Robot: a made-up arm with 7 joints. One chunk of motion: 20 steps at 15 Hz.
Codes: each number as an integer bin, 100 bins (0 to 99) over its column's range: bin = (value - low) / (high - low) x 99, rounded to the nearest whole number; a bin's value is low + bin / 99 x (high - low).
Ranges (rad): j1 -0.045..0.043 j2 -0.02..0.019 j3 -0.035..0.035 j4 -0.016..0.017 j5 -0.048..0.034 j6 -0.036..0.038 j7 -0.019..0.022
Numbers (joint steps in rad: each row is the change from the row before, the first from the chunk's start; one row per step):
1: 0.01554 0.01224 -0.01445 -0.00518 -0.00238 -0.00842 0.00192
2: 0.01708 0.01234 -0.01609 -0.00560 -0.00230 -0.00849 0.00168
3: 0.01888 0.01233 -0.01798 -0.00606 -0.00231 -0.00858 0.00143
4: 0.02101 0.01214 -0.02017 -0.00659 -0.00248 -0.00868 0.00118
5: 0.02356 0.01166 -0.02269 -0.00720 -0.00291 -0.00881 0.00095
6: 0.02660 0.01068 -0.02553 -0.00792 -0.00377 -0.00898 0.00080
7: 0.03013 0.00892 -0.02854 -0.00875 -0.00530 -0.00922 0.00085
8: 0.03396 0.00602 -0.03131 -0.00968 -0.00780 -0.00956 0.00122
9: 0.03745 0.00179 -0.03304 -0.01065 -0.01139 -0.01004 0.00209
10: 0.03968 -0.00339 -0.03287 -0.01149 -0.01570 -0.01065 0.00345
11: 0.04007 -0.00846 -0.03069 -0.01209 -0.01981 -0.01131 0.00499
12: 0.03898 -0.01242 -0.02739 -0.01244 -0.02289 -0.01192 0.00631
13: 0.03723 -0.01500 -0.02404 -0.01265 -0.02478 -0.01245 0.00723
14: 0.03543 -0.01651 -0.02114 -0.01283 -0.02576 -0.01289 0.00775
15: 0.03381 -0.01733 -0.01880 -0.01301 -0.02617 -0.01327 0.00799
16: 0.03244 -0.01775 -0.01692 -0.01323 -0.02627 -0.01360 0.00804
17: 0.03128 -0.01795 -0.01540 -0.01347 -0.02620 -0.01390 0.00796
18: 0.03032 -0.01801 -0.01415 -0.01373 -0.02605 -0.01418 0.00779
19: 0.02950 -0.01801 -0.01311 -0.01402 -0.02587 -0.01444 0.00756
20: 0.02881 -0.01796 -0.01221 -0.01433 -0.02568 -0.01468 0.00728
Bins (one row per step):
1: 68 82 29 32 55 37 51
2: 70 82 27 31 55 37 50
3: 72 82 24 30 55 37 49
4: 74 82 21 28 55 37 49
5: 77 80 17 26 54 36 48
6: 81 78 13 24 53 36 48
7: 85 73 9 22 52 36 48
8: 89 66 5 19 49 35 49
9: 93 55 3 16 44 35 51
10: 95 42 3 14 39 34 54
11: 96 29 6 12 34 33 58
12: 94 19 11 11 30 32 61
13: 93 13 16 10 28 32 63
14: 90 9 20 10 27 31 65
15: 89 7 23 9 26 30 65
16: 87 6 26 8 26 30 65
17: 86 5 28 8 26 30 65
18: 85 5 29 7 27 29 65
19: 84 5 31 6 27 29 64
20: 83 5 32 5 27 29 63

